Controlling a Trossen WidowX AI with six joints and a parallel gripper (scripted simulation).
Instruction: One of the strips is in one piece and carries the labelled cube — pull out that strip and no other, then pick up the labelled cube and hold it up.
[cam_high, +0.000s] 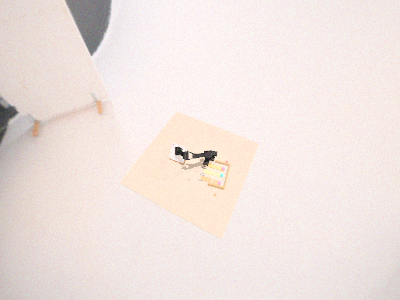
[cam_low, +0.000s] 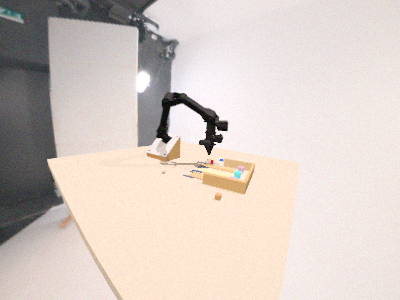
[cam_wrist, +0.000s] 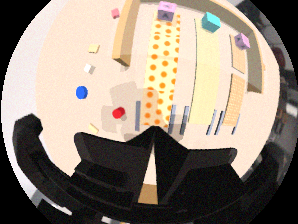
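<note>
My gripper tip is now 2 cm past the red piece, 7 cm to the right of it and 6 cm above it. Also, from my gripper tip: small tan block: 28 cm ahead, 28 cm to the right, 6 cm below; then blue piece: 2 cm behind, 17 cm to the left, 7 cm below.
</note>
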